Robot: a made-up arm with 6 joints.
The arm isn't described. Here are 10 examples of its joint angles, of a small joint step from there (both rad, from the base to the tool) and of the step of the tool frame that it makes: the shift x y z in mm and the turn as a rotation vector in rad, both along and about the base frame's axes.
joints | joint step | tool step
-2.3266 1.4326 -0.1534 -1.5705 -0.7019 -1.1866 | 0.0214 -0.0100 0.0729 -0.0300 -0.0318 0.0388 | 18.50 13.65 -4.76 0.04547 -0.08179 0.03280
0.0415 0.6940 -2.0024 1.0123 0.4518 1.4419 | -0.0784 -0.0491 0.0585 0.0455 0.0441 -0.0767 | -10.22 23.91 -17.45 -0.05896 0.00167 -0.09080
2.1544 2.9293 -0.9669 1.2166 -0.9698 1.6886 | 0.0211 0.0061 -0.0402 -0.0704 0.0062 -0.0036 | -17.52 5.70 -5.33 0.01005 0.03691 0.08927
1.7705 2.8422 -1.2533 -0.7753 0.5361 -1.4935 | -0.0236 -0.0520 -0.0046 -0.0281 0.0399 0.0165 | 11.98 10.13 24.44 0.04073 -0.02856 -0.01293
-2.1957 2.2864 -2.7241 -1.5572 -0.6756 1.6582 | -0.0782 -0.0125 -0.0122 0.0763 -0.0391 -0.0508 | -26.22 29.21 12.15 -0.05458 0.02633 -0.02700
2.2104 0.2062 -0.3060 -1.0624 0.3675 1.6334 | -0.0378 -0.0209 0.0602 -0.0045 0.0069 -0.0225 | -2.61 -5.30 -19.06 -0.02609 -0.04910 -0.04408
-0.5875 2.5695 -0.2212 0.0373 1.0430 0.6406 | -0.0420 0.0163 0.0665 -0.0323 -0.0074 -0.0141 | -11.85 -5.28 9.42 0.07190 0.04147 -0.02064
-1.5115 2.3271 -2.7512 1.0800 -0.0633 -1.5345 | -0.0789 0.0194 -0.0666 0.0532 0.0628 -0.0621 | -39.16 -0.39 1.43 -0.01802 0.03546 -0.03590
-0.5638 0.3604 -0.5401 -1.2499 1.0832 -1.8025 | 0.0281 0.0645 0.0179 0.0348 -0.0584 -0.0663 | 20.71 -13.63 5.87 0.04884 0.10775 0.10087
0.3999 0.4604 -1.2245 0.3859 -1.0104 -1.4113 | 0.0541 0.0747 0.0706 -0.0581 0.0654 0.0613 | 56.58 16.79 15.16 -0.13875 0.14428 0.08742
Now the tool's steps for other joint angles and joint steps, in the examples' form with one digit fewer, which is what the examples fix.
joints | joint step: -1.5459 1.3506 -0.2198 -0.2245 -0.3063 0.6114 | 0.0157 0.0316 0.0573 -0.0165 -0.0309 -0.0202
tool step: 3.2 3.4 -11.4 0.0568 0.0176 0.0477
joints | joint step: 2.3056 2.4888 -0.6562 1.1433 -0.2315 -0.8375 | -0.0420 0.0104 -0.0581 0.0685 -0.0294 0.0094
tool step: 5.1 22.5 -4.0 0.0708 0.0115 -0.1148
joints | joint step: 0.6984 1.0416 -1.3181 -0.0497 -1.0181 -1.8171 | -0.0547 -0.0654 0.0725 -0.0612 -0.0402 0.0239
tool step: -25.9 -12.8 -12.8 -0.0230 -0.0583 -0.0497
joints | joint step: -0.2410 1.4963 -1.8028 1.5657 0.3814 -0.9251 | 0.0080 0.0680 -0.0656 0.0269 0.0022 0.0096
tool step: 28.9 -4.5 -2.5 0.0327 -0.0018 0.0238
